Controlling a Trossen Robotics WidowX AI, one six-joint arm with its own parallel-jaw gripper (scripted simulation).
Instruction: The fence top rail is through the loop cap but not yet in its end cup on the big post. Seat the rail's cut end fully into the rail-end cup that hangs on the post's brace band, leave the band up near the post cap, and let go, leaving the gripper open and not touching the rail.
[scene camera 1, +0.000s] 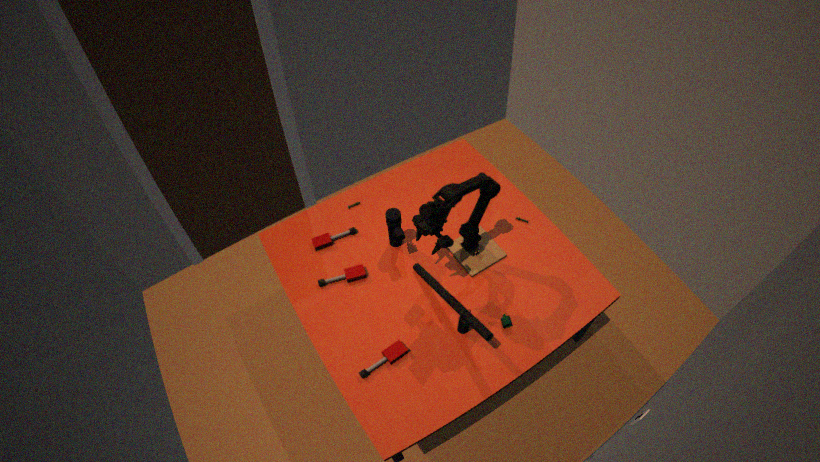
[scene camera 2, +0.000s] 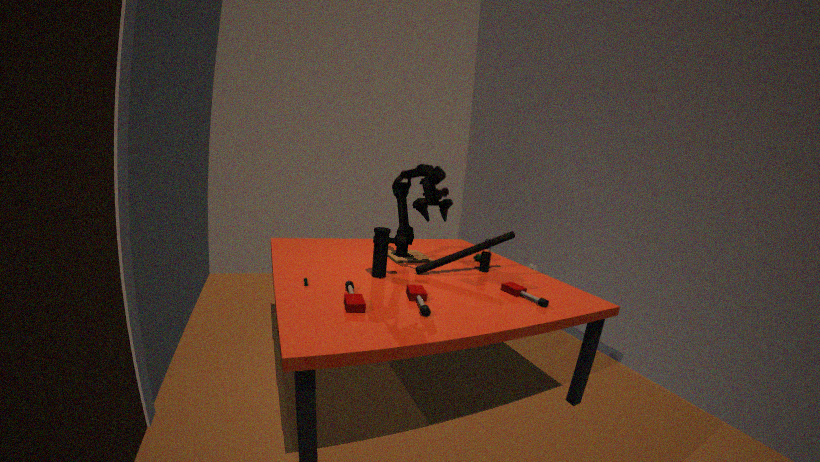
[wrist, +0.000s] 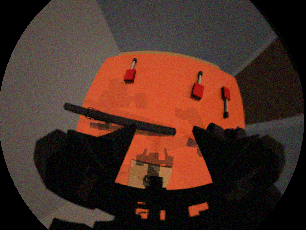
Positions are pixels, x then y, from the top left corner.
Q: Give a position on a dark top rail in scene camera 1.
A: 468, 316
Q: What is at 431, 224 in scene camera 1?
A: The gripper.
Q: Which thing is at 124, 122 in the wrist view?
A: A dark top rail.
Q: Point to the gripper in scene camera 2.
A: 437, 221
